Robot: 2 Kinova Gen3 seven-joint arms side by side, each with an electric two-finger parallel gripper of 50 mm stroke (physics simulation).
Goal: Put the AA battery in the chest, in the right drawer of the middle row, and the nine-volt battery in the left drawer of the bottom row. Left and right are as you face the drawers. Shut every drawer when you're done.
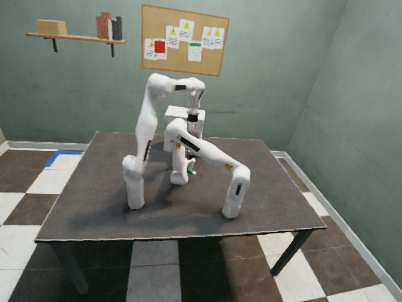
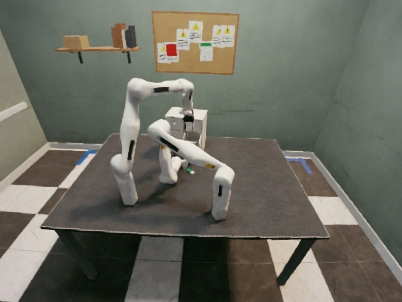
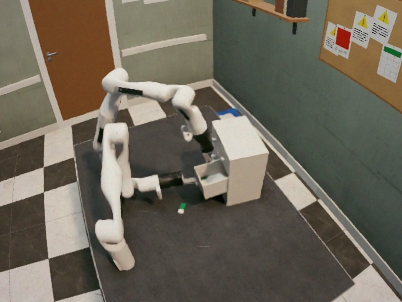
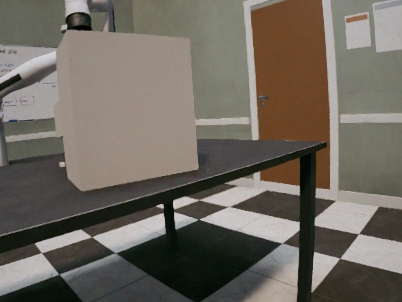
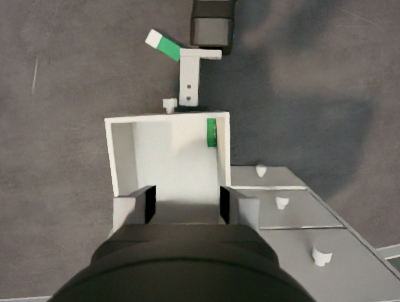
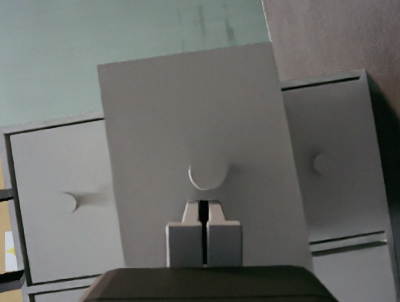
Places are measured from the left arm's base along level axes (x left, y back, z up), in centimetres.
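Pixels of known places: left gripper, fingertip midpoint: (image 1: 191,128) (image 2: 188,128) (image 3: 207,157) (image 5: 187,199) (image 6: 16,236); right gripper, fingertip midpoint: (image 3: 195,179) (image 5: 189,105) (image 6: 204,221); left arm's base, origin of the base link: (image 1: 136,202) (image 2: 130,199); right arm's base, origin of the base link: (image 1: 229,211) (image 2: 219,213) (image 3: 125,262).
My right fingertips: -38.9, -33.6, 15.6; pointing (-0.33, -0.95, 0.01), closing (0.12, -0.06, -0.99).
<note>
Ahead of a thing's pixels: the offset from my right fingertips to its top centre, as dx, dy, dz. "spot": to the spot under its first point. Level surfaces: height alone.
The white chest {-1.4, -24.0, +17.8} (image 3: 247,175) (image 4: 130,110) stands on the table with its middle-row right drawer {-4.6, -8.4, +6.3} (image 3: 214,189) (image 5: 145,119) (image 6: 200,110) pulled out. The green AA battery {+1.9, -5.1, -3.1} (image 5: 211,132) (image 3: 204,177) lies inside, against a side wall near the drawer's front. The nine-volt battery {-1.5, +9.9, -14.3} (image 5: 164,45) (image 3: 182,207), a green and white block, lies on the table before the chest. My left gripper (image 5: 187,199) (image 3: 208,157) is open and empty, pointing down over the open drawer near the chest. My right gripper (image 6: 204,221) (image 5: 189,105) is shut and empty at the drawer's front, beside its knob {spot: -2.2, +0.7, +0.3} (image 5: 170,105).
The left column's drawers are closed, with knobs {spot: +8.4, -15.8, +12.5} (image 5: 321,256) {spot: +8.6, -16.1, +1.7} (image 5: 282,202) {spot: +8.9, -15.7, -9.2} (image 5: 261,170) sticking out. My right forearm reaches low over the table {dz -15.6} (image 3: 260,250) toward the chest, close to the nine-volt battery. My left arm arches above. A shelf (image 1: 75,37) and a pinboard (image 1: 150,15) hang on the wall.
</note>
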